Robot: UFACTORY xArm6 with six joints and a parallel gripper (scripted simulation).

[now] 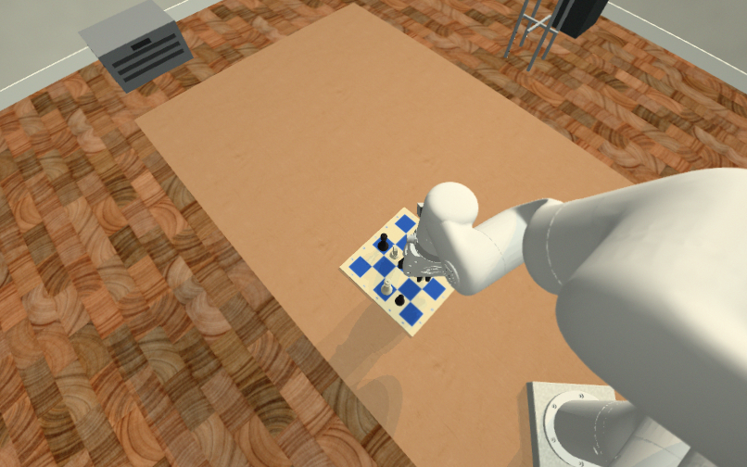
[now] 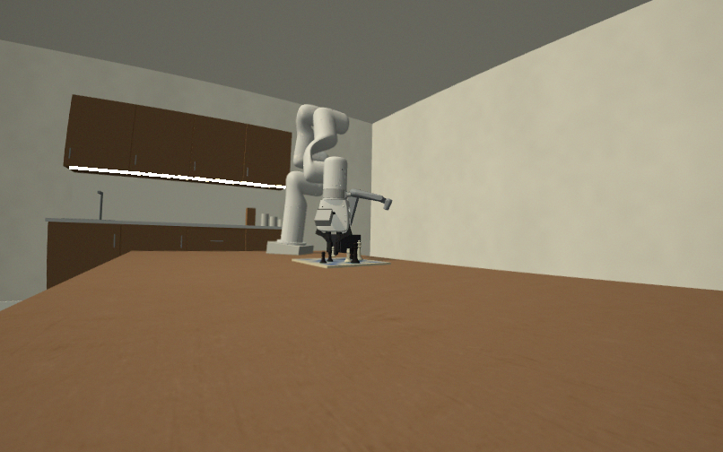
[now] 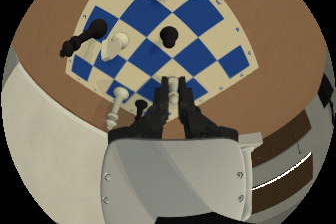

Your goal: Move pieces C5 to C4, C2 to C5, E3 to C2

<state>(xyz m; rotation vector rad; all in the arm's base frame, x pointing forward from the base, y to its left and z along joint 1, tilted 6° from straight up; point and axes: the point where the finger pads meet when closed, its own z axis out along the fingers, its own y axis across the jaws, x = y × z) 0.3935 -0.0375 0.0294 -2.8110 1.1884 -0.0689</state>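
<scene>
Right now the blue-and-cream chessboard is 40 mm below my hand and 40 mm ahead of it. Round my hand: white pawn: 10 mm below; white chess piece: 70 mm to the left, 40 mm ahead, 10 mm below; black pawn: 70 mm to the left, 20 mm below.
</scene>
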